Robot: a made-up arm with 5 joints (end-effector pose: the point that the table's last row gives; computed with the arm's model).
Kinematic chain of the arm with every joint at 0, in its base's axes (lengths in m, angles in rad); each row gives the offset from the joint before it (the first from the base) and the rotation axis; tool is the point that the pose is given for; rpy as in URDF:
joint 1: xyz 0 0 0.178 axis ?
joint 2: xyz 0 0 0 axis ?
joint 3: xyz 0.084 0 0.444 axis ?
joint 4: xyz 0.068 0 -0.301 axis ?
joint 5: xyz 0.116 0 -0.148 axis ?
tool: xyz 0 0 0 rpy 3.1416 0 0
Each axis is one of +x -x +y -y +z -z.
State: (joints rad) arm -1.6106 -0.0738 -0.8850 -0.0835 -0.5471
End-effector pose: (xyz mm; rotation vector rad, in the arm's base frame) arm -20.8 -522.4 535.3 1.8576 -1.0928 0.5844
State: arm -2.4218 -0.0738 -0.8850 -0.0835 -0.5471
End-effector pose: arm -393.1 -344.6 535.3 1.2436 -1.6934 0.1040
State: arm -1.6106 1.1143 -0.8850 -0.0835 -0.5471
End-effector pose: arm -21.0 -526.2 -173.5 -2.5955 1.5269 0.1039
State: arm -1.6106 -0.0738 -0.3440 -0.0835 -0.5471
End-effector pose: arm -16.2 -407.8 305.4 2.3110 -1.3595 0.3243
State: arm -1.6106 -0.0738 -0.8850 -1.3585 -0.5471
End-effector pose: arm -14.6 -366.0 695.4 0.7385 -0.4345 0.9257
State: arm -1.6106 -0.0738 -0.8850 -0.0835 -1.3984
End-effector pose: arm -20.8 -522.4 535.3 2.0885 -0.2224 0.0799
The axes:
joint 1: +z
joint 2: +y
joint 3: +y
joint 4: +y
joint 5: -z

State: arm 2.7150 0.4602 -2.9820 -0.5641 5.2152
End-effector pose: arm -258.9 117.7 977.2 0.0193 -0.0581 -1.4942
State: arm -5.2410 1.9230 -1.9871 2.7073 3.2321
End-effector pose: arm 152.4 261.0 -275.5 0.2408 -0.4672 1.1081
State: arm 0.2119 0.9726 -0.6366 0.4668 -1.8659
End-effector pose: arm 345.4 74.3 -134.2 -1.2470 -2.1191 0.7066
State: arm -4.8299 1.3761 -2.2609 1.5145 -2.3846
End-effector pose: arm 86.1 729.4 -144.5 0.9377 -2.5837 0.7999
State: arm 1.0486 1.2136 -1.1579 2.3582 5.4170
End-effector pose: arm 155.3 269.9 -16.4 0.6109 0.8677 -2.7752
